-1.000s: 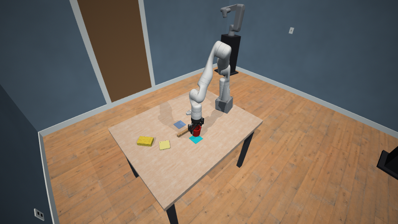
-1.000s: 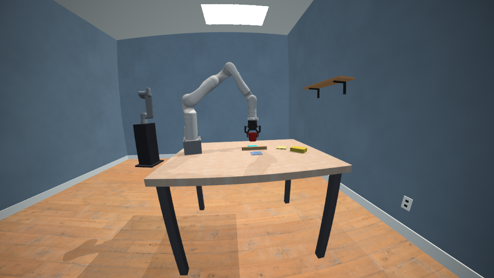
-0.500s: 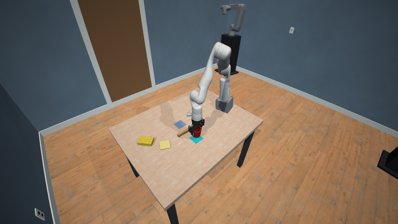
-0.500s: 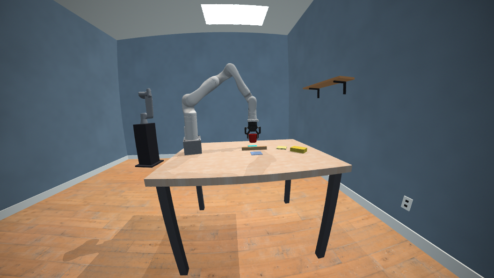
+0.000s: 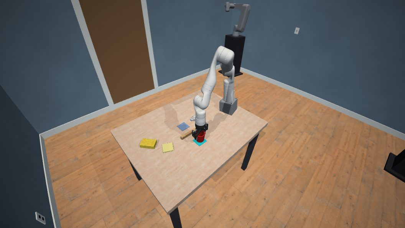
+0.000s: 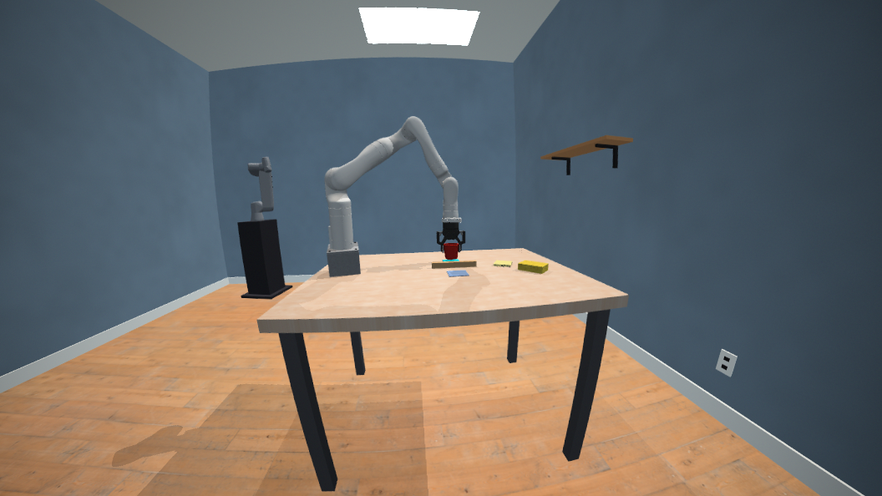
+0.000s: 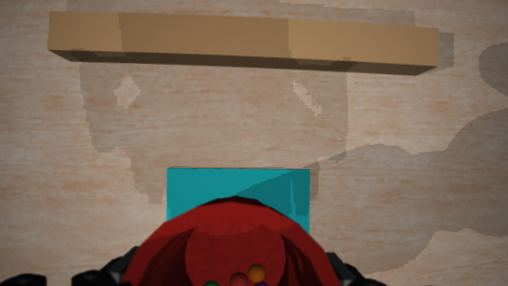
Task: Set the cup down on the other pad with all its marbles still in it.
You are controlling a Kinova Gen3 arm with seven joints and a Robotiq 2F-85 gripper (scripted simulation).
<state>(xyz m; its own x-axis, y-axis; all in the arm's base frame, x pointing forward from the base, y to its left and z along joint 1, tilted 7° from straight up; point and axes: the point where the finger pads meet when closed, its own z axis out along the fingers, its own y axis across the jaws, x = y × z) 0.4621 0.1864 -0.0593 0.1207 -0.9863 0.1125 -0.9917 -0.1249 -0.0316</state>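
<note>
My gripper is now 11 cm to the left of the wooden rail, 5 cm above it and 1 cm short of it. From my hand the other things lie so: red cup: 2 cm below.
</note>
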